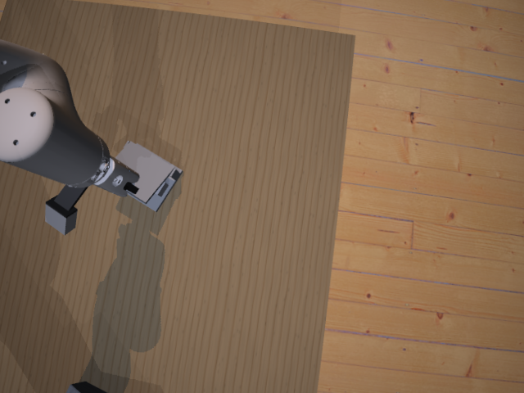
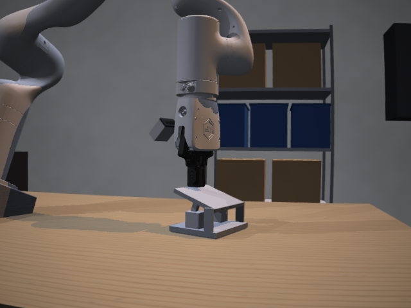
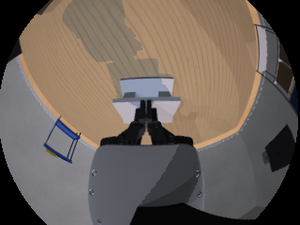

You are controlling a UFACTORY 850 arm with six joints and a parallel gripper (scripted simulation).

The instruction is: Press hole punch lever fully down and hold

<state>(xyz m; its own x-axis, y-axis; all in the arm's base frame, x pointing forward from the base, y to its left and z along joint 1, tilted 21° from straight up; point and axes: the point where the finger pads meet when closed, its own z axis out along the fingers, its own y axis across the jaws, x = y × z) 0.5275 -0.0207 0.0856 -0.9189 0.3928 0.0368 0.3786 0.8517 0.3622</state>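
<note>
The flat lever is 30 mm ahead of my hand, 10 mm to the right of it and 50 mm below it. Also, from my hand: hole punch 40 mm ahead, 10 mm to the right, 70 mm below.
</note>
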